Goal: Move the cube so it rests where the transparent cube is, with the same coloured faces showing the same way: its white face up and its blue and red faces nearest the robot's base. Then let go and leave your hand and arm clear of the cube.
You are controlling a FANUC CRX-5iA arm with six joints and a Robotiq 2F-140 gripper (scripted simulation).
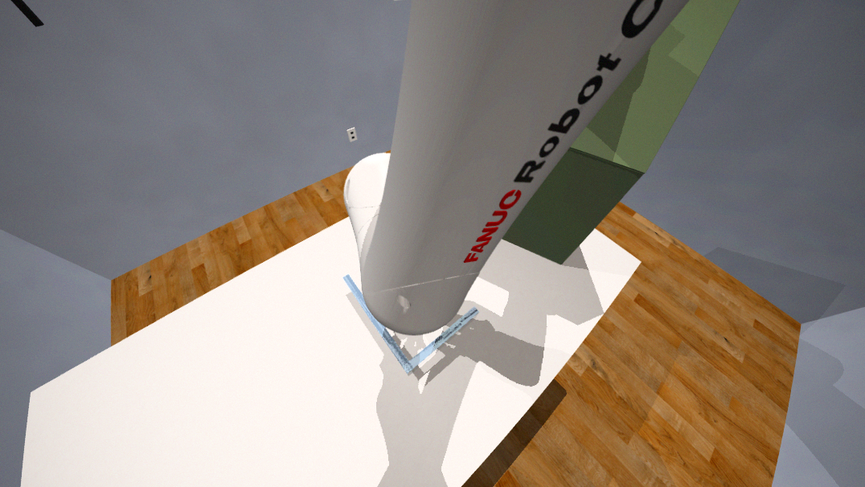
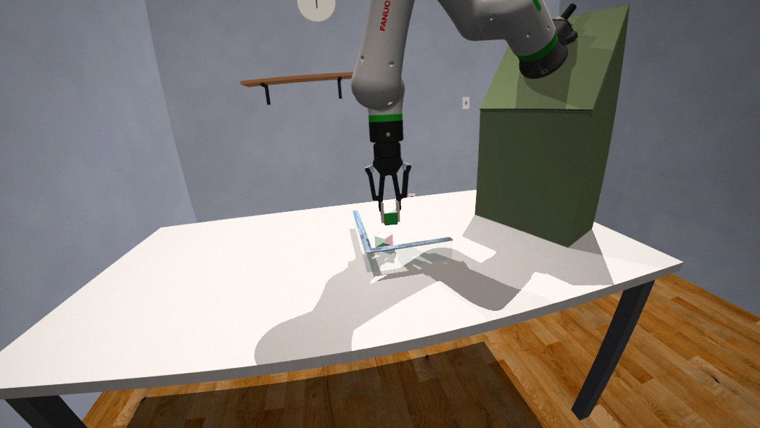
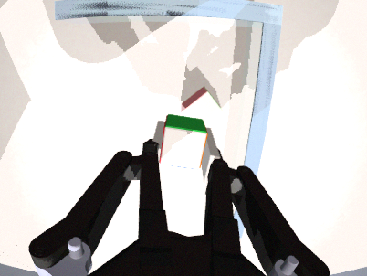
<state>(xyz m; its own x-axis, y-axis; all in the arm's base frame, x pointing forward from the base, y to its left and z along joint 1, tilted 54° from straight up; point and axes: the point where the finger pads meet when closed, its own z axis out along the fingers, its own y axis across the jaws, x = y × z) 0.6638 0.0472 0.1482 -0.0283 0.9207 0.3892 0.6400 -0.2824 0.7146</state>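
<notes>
Right now my hand is 9 cm above the transparent cube, 2 cm to the right of it and 2 cm short of it. Round my hand: rail (13 cm to the left, 7 cm below, 4 cm behind).
</notes>
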